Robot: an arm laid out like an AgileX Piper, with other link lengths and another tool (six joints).
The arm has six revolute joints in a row. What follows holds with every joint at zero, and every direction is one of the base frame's.
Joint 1 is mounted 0.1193 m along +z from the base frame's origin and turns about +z.
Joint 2 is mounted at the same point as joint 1 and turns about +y.
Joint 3 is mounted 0.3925 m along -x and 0.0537 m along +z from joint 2 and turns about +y.
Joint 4 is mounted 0.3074 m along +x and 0.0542 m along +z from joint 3 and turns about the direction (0.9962, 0, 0.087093).
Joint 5 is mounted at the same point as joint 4 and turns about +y.
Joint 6 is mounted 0.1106 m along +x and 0.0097 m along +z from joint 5 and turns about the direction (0.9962, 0, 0.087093).
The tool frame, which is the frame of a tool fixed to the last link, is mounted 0.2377 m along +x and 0.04 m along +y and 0.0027 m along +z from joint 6; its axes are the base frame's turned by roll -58.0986, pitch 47.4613 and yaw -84.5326 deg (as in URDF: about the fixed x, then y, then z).
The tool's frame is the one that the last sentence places.
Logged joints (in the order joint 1, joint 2, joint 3, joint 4, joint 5, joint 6), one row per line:
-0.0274, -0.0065, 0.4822, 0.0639, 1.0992, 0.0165
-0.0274, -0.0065, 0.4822, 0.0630, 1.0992, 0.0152
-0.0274, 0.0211, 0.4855, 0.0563, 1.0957, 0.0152
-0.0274, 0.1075, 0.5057, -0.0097, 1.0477, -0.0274
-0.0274, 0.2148, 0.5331, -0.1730, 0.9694, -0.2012
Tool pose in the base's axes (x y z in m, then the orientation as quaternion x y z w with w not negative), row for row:
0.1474, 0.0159, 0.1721, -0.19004, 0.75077, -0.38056, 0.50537
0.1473, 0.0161, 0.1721, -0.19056, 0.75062, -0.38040, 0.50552
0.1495, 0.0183, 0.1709, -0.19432, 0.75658, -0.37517, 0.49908
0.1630, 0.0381, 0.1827, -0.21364, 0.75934, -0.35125, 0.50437
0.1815, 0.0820, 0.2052, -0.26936, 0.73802, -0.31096, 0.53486
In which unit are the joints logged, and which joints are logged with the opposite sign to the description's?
The joints are logged in radians. Opposite sign: joint 3, joint 4.
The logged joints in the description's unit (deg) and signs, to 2 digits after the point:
-1.57, -0.37, -27.63, -3.66, 62.98, 0.95
-1.57, -0.37, -27.63, -3.61, 62.98, 0.87
-1.57, 1.21, -27.82, -3.23, 62.78, 0.87
-1.57, 6.16, -28.97, 0.56, 60.03, -1.57
-1.57, 12.31, -30.54, 9.91, 55.54, -11.53

